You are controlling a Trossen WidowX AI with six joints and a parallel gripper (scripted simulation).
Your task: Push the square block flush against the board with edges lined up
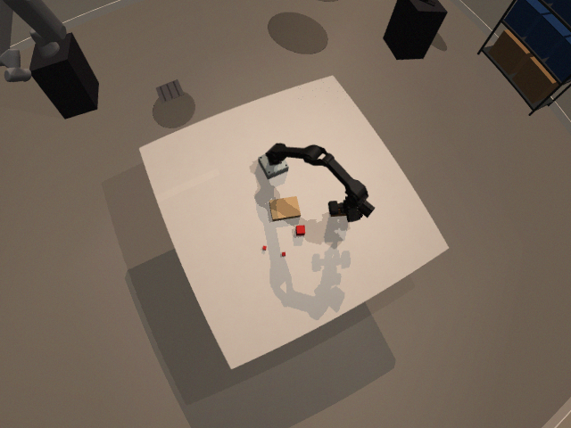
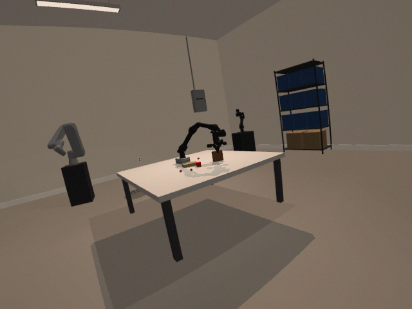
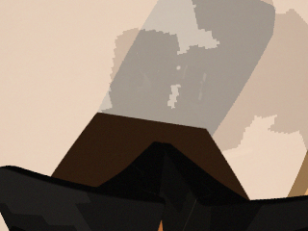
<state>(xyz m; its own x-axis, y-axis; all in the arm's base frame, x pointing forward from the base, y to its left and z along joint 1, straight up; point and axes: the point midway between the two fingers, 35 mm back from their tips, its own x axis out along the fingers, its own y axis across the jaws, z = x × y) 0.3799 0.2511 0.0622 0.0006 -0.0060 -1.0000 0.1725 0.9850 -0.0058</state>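
The square block lies 30 mm behind my gripper tip, 10 mm to the left of it and 30 mm below it. From my gripper tip the other things lie so: tan board (120 mm behind, 260 mm to the right, 70 mm below); then red cube (10 mm ahead, 220 mm to the right, 60 mm below).
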